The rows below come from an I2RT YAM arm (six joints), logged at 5 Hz.
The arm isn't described. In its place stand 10 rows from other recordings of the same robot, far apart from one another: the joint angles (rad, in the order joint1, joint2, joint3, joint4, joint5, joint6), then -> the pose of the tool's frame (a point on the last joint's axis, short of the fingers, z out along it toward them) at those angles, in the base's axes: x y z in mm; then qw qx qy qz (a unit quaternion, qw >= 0).
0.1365, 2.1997, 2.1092, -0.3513, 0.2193, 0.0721 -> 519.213 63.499 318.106 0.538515 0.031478 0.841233 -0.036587
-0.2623, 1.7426, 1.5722, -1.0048, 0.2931, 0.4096 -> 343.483 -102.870 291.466 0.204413 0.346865 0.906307 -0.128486
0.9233, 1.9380, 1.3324, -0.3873, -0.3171, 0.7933 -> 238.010 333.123 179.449 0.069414 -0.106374 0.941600 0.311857
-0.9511, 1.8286, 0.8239, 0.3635, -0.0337, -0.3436 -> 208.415 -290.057 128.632 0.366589 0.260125 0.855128 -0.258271
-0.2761, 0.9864, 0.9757, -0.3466, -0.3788, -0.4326 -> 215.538 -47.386 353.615 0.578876 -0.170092 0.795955 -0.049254
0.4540, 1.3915, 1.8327, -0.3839, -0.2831, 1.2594 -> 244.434 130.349 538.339 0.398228 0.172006 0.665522 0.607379
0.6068, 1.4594, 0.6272, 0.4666, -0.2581, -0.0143 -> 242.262 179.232 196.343 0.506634 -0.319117 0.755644 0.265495
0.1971, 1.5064, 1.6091, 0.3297, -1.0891, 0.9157 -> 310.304 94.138 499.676 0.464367 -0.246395 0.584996 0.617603
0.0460, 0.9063, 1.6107, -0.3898, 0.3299, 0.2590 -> 107.846 -6.580 559.025 0.803558 0.193726 0.562224 0.025882
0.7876, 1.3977, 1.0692, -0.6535, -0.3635, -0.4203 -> 192.366 211.156 262.096 0.248997 -0.577683 0.744928 0.222183
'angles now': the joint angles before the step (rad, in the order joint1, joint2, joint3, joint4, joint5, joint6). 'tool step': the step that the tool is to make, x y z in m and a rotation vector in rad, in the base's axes. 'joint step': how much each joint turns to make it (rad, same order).
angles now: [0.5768 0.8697 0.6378 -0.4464 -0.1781 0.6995]
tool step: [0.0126 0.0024 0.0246 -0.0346 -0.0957 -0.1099]
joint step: [-0.0002 0.0382 0.0906 0.0093 0.1365 0.0014]
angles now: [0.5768 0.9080 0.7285 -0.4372 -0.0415 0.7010]
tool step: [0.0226 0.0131 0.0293 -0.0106 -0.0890 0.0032]
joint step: [-0.0016 0.1043 0.1336 0.0382 0.0276 -0.0505]
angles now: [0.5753 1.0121 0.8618 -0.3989 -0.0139 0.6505]
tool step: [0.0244 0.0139 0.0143 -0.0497 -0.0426 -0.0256]
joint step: [0.0016 0.1183 0.1122 0.0154 0.0569 -0.0414]
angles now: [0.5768 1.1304 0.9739 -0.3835 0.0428 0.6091]
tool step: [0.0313 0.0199 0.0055 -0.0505 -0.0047 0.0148]
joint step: [0.0000 0.1535 0.1261 0.0061 0.0109 -0.0461]
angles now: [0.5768 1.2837 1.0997 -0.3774 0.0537 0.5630]
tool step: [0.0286 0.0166 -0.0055 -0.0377 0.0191 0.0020]
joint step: [-0.0045 0.1352 0.0954 0.0045 0.0062 -0.0214]
